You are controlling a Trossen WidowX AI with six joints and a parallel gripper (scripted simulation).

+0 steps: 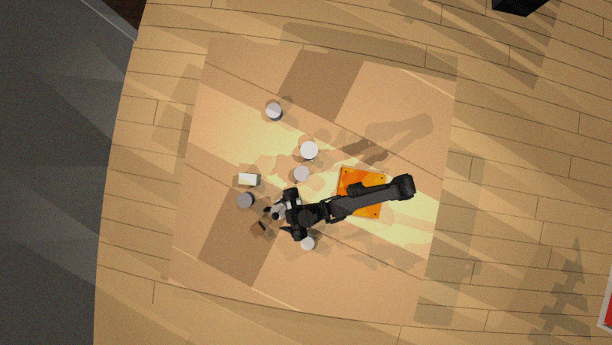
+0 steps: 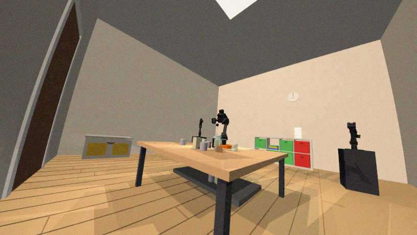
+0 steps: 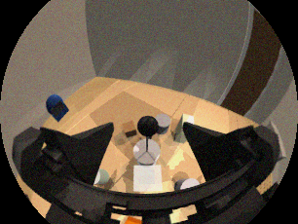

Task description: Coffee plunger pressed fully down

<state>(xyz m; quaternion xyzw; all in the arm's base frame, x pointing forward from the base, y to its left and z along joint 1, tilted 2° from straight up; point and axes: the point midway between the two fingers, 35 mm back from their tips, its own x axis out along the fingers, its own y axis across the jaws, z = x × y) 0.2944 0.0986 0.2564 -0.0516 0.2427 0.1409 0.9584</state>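
My gripper tip is 2 cm short of the coffee press and 14 cm above it. Round my gripper tip: brown cube (11 cm ahead, 11 cm to the left, 25 cm below); pale green box (6 cm behind, 2 cm to the right, 19 cm below).
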